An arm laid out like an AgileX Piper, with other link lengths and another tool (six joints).
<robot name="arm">
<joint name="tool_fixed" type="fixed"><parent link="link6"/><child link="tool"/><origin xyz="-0.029 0.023 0.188" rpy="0.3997 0 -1.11"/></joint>
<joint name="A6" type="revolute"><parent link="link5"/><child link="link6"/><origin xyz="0 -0.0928 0" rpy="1.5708 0 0"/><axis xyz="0 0 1"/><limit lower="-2.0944" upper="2.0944"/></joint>
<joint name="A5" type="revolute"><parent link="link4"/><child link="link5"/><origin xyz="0 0 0" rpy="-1.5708 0 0"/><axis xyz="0 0 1"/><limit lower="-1.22" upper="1.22"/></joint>
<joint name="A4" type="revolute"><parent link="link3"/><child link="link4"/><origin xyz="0.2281 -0.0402 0" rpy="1.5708 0 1.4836"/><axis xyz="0 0 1"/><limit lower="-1.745" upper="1.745"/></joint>
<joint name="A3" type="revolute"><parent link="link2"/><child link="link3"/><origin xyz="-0.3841 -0.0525 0" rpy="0 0 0"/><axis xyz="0 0 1"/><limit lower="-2.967" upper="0"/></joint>
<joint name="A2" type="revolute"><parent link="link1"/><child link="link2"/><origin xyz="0 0 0" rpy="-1.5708 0 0"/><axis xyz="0 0 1"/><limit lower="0" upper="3.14"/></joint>
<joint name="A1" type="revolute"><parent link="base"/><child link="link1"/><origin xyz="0 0 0.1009" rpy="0 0 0"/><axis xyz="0 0 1"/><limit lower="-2.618" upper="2.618"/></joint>
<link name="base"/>
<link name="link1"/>
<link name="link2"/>
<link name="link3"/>
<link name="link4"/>
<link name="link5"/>
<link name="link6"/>
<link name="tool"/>
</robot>
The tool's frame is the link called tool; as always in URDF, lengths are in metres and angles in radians.
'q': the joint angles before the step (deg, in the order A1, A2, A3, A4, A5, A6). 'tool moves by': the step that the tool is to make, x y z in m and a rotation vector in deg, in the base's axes. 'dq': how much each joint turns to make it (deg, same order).
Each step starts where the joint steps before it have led.
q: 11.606, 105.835, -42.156, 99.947, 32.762, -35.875
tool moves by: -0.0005, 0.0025, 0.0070, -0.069, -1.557, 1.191
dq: 0.002, -0.617, -0.034, 0.014, 0.444, -1.461
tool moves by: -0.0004, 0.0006, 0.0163, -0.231, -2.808, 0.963
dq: -0.011, -1.917, -0.008, -0.040, 0.002, -1.444
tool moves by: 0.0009, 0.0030, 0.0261, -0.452, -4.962, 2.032
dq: 0.015, -2.555, -0.529, 0.047, 0.287, -3.023
